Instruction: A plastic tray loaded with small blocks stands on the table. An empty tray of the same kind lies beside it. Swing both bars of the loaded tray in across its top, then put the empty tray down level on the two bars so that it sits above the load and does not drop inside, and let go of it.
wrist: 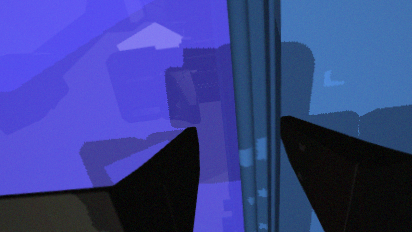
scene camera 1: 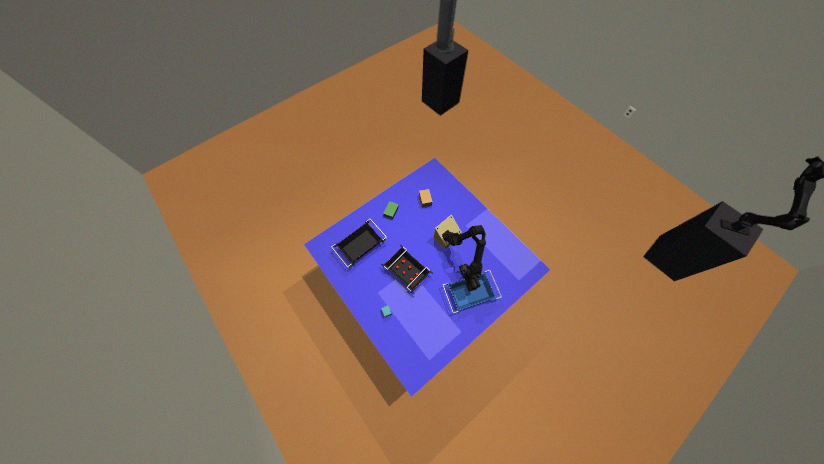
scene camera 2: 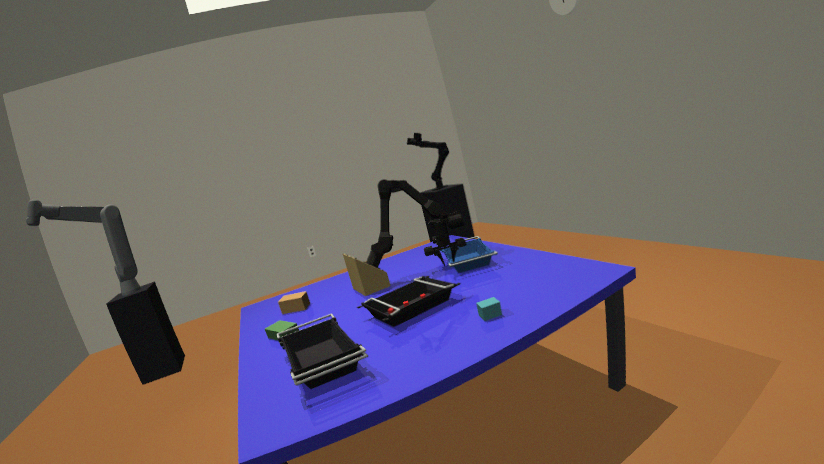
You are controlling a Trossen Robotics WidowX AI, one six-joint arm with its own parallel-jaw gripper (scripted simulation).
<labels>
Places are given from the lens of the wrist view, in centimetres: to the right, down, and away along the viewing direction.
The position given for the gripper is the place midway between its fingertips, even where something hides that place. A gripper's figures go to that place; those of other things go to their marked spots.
gripper [wrist: 238, 130]: 2, 1, 11
blue tray [wrist: 339, 72]: 6, -2, 11
</labels>
